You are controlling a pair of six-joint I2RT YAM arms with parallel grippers.
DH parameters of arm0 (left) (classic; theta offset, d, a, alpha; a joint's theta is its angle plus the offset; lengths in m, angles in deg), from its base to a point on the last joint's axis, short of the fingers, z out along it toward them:
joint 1: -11.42 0.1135 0.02 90
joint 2: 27.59 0 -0.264 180
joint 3: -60.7 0 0.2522 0
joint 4: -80.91 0 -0.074 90
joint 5: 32.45 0 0 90
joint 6: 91.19 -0.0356 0 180
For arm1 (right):
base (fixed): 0 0 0 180
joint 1: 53.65 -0.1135 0.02 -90
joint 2: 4.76 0 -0.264 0
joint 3: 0.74 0 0.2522 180
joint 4: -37.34 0 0.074 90
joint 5: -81.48 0 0 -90
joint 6: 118.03 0.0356 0 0
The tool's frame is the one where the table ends.
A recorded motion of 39 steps. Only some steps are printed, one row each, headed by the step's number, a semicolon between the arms.
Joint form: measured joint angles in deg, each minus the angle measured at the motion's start. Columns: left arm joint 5, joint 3, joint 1, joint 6, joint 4, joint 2; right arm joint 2, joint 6, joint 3, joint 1, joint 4, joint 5.
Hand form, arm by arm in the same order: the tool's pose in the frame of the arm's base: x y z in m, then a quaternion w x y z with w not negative. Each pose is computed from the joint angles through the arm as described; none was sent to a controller.
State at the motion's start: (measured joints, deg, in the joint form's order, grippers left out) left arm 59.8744 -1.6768 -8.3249 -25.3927 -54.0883 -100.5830; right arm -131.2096 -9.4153 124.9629 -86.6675 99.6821 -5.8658
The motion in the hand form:
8: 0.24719 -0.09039 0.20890 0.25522 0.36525 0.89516 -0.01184; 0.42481 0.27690 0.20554 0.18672 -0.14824 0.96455 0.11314
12: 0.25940 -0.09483 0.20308 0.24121 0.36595 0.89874 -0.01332; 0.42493 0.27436 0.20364 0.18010 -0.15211 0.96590 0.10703
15: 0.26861 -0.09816 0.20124 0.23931 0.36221 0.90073 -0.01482; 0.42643 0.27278 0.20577 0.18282 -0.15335 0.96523 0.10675
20: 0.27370 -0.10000 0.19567 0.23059 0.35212 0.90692 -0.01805; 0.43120 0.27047 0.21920 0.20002 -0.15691 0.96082 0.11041
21: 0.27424 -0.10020 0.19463 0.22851 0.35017 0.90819 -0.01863; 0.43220 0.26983 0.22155 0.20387 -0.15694 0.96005 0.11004
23: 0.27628 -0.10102 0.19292 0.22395 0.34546 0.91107 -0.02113; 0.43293 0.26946 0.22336 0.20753 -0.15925 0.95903 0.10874
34: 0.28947 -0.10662 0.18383 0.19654 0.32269 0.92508 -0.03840; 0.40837 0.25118 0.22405 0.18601 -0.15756 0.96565 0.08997
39: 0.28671 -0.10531 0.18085 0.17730 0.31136 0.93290 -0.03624; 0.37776 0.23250 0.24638 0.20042 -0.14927 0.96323 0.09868
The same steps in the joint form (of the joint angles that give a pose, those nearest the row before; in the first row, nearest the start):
8: 0.20 -0.31 0.00 0.22 -0.09 -5.27; -9.14 -2.54 11.37 0.13 4.09 0.35
12: 0.28 -2.51 0.00 0.28 -0.18 -9.22; -9.29 -3.26 11.39 0.37 4.98 0.22
15: 0.33 -4.24 0.00 0.79 -0.66 -11.65; -9.29 -3.65 11.83 0.61 5.16 0.20
20: 0.35 -4.90 0.00 2.14 -0.94 -13.60; -9.29 -4.61 14.51 1.11 5.86 0.13
21: 0.35 -4.96 0.00 2.40 -0.92 -13.88; -9.29 -4.77 14.97 1.22 5.92 -0.02
23: 0.48 -5.40 0.00 3.06 -0.74 -14.67; -9.29 -5.16 15.32 1.29 5.95 -0.22
34: 1.79 -8.61 0.00 6.32 0.74 -19.50; -1.68 -5.36 3.15 1.53 4.57 -1.20
39: 1.31 -8.59 0.00 7.69 2.62 -19.80; 8.50 -4.39 -8.13 1.53 1.51 -1.12

